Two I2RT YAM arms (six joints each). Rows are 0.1 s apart.
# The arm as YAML. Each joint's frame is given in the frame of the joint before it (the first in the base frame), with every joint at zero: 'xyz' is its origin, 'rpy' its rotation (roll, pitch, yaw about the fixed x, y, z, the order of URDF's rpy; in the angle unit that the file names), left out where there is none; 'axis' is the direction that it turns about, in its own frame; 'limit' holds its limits. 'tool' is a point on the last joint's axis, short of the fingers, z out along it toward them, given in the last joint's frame.
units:
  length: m
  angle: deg
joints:
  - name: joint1
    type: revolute
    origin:
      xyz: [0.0, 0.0, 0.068]
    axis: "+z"
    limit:
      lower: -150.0
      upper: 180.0
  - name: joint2
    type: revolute
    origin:
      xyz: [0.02, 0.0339, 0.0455]
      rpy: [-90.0, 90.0, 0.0]
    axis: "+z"
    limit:
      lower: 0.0
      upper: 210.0
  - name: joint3
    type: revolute
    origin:
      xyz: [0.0, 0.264, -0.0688]
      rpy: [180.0, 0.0, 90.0]
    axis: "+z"
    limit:
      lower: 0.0
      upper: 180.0
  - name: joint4
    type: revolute
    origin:
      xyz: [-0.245, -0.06, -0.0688]
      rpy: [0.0, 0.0, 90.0]
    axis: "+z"
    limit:
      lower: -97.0
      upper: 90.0
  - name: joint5
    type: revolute
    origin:
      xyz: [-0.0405, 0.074, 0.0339]
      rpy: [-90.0, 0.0, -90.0]
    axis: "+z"
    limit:
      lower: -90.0
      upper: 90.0
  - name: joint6
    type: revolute
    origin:
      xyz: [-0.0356, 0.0, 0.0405]
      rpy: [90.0, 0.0, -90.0]
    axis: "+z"
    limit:
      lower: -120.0
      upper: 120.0
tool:
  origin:
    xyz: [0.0, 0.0, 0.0]
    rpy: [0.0, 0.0, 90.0]
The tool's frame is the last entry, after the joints.
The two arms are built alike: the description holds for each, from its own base.
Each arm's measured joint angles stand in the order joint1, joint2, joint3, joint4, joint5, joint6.
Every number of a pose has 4 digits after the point. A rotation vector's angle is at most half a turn.
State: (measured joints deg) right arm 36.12 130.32 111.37 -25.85 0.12 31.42; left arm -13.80 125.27 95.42 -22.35 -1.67 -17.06
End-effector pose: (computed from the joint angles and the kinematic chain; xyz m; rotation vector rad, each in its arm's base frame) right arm 0.4199 0.3063 0.2147 -0.0984 2.4245 0.5593; left arm 0.4683 -0.1140 0.1725 -0.0833 2.4901 -0.1919
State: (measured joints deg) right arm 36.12 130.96 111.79 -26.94 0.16 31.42; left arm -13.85 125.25 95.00 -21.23 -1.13 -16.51
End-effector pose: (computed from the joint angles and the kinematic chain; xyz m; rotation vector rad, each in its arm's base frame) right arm 0.4202 0.3065 0.2101 -0.0990 2.4463 0.5455; left arm 0.4686 -0.1148 0.1718 -0.0661 2.4793 -0.2033
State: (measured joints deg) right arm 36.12 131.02 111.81 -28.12 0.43 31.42; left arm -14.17 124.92 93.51 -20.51 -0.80 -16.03
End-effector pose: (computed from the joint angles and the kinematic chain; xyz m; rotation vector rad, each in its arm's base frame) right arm 0.4191 0.3055 0.2081 -0.0976 2.4652 0.5280; left arm 0.4646 -0.1168 0.1672 -0.0464 2.4881 -0.2070
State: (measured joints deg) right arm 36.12 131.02 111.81 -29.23 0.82 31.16; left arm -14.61 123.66 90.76 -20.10 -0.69 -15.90
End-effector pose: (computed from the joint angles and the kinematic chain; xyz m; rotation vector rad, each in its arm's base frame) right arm 0.4180 0.3044 0.2067 -0.1007 2.4809 0.5071; left arm 0.4555 -0.1183 0.1630 -0.0333 2.5075 -0.2062
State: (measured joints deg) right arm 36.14 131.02 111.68 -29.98 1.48 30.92; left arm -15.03 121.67 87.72 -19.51 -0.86 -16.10
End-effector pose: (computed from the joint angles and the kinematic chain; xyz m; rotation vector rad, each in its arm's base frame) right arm 0.4170 0.3034 0.2051 -0.1016 2.4912 0.4837; left arm 0.4450 -0.1189 0.1631 -0.0297 2.5155 -0.2047
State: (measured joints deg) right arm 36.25 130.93 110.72 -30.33 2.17 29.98; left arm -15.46 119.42 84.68 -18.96 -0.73 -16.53
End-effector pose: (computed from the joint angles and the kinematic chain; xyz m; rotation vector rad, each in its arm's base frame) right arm 0.4147 0.3024 0.2000 -0.1201 2.5048 0.4516; left arm 0.4339 -0.1195 0.1648 -0.0288 2.5208 -0.2123
